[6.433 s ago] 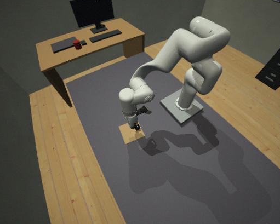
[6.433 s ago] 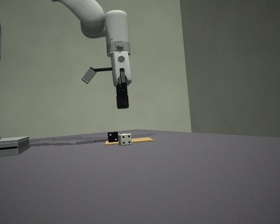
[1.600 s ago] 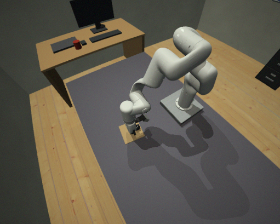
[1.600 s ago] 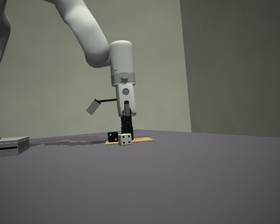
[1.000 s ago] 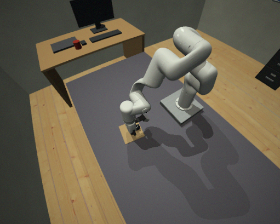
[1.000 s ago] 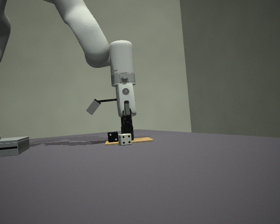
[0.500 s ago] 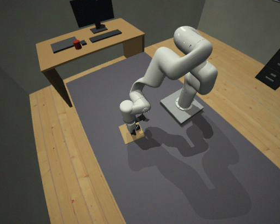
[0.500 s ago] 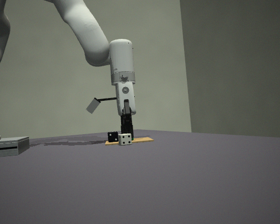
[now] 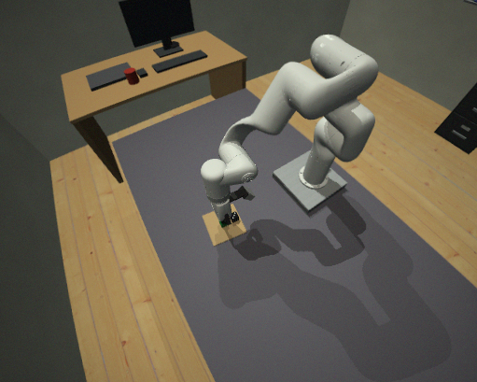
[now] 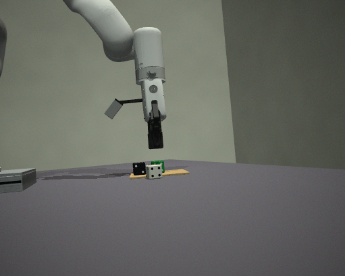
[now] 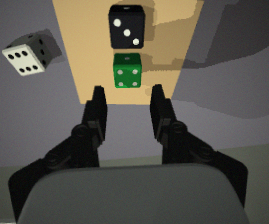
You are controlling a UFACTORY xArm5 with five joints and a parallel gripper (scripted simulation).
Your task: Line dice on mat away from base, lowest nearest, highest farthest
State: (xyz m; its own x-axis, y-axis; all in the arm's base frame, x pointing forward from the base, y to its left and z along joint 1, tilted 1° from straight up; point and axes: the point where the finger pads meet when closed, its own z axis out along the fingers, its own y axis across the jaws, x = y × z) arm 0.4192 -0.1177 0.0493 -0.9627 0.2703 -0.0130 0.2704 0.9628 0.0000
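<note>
Now: hand 10 cm to the left of the white die, 7 cm above it and 5 cm past it. From my hand the other things lie so: tan mat 8 cm below; green die 7 cm below; black die 7 cm below, 4 cm behind, 1 cm to the left.
</note>
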